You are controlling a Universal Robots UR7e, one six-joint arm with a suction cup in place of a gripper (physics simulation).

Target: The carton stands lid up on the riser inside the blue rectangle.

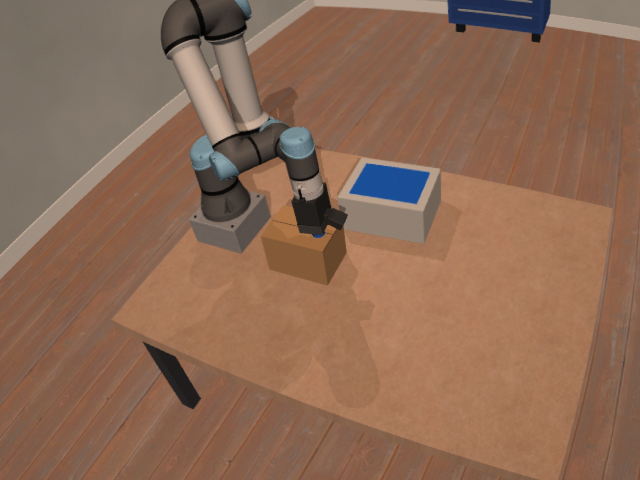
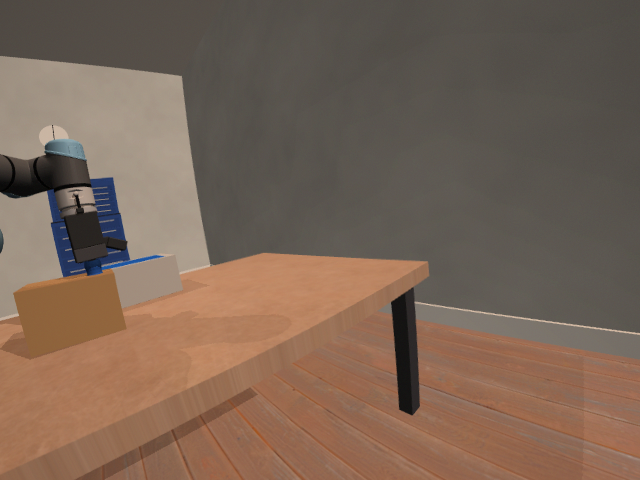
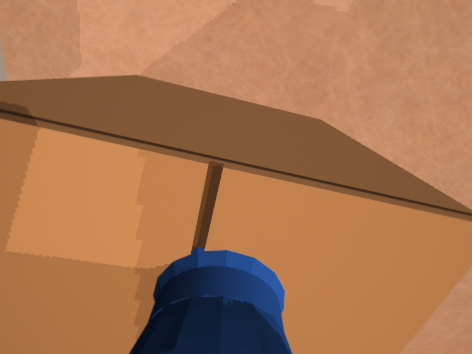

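Seen in the pictures: hand at its tool point: (image 1: 319,237) (image 2: 97,279) (image 3: 228,258); arm's base at its link origin: (image 1: 226,205).
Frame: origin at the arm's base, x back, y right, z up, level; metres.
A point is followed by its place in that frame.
Observation:
The brown carton (image 1: 302,255) @[x -0.314, y 0.160, z 0.007 m] (image 2: 70,312) @[x -0.278, y 0.157, z -0.019 m] (image 3: 305,228) @[x -0.369, y 0.122, z 0.040 m] stands on the table (image 1: 413,335) @[x -0.634, y 0.278, z -0.090 m], lid seam up, between the robot base and the riser. My suction cup (image 1: 317,235) (image 2: 93,269) (image 3: 219,266) points straight down and sits on the carton's top face, near its right edge and on the lid seam. The grey riser (image 1: 385,219) @[x -0.478, y -0.047, z -0.022 m] (image 2: 147,281) @[x -0.487, y -0.047, z -0.032 m] stands just right of the carton. The blue rectangle (image 1: 390,183) @[x -0.471, y -0.144, z 0.030 m] (image 2: 136,259) @[x -0.498, y -0.186, z 0.032 m] on its top is bare.
The arm's grey base block (image 1: 230,227) @[x -0.060, y 0.089, z 0.000 m] stands on the table right behind and left of the carton. A blue cabinet (image 1: 498,12) (image 2: 106,201) stands on the floor far behind. The table edge runs in front, with a black leg (image 2: 406,350).

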